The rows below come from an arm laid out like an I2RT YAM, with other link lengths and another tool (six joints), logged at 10 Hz.
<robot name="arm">
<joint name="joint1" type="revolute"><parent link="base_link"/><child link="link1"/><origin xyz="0 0 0.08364" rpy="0 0 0"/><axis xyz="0 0 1"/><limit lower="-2.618" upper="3.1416"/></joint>
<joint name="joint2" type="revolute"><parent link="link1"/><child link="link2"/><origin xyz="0.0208 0.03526 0.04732" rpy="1.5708 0 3.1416"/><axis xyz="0 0 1"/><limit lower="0" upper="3.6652"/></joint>
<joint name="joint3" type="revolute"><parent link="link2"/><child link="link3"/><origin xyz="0.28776 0 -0.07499" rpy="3.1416 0 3.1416"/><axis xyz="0 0 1"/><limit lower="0" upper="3.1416"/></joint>
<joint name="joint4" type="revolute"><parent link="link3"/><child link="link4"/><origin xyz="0.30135 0.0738 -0.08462" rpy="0 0 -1.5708"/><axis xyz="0 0 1"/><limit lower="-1.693" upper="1.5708"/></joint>
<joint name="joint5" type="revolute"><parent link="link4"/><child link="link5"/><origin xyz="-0.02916 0.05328 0.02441" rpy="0 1.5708 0"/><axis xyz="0 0 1"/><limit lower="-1.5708" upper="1.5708"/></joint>
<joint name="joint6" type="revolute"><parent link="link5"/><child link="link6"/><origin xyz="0 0.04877 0.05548" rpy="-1.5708 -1.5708 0"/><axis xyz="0 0 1"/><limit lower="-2.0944" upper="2.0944"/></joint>
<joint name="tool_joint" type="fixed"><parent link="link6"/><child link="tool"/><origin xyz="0.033 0.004 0.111" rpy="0 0.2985 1.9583"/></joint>
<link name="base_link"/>
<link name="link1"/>
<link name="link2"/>
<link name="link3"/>
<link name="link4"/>
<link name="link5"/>
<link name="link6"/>
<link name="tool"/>
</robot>
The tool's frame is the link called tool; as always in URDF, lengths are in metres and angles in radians.
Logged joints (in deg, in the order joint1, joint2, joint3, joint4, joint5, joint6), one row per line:
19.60, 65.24, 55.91, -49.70, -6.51, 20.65
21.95, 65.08, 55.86, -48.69, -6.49, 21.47
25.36, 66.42, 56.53, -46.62, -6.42, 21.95
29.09, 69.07, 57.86, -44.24, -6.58, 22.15
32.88, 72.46, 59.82, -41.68, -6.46, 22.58
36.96, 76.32, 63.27, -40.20, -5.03, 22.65
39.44, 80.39, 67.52, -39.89, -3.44, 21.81
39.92, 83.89, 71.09, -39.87, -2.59, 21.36
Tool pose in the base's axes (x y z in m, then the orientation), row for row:
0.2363, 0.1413, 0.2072, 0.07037, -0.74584, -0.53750, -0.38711
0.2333, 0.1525, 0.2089, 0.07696, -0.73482, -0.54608, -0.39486
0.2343, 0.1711, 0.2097, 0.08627, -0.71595, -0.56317, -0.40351
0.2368, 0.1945, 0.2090, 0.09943, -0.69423, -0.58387, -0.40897
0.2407, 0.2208, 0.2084, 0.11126, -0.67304, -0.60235, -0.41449
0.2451, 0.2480, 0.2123, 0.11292, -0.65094, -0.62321, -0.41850
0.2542, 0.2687, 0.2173, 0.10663, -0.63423, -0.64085, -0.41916
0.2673, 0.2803, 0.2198, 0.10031, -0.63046, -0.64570, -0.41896
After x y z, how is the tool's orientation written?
As a quaternion, w x y z.
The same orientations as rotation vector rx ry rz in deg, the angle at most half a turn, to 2 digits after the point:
-128.55, -92.64, -66.72
-126.15, -93.75, -67.79
-122.24, -96.15, -68.89
-117.62, -98.92, -69.29
-113.25, -101.36, -69.75
-109.43, -104.77, -70.35
-107.01, -108.12, -70.72
-106.76, -109.34, -70.95

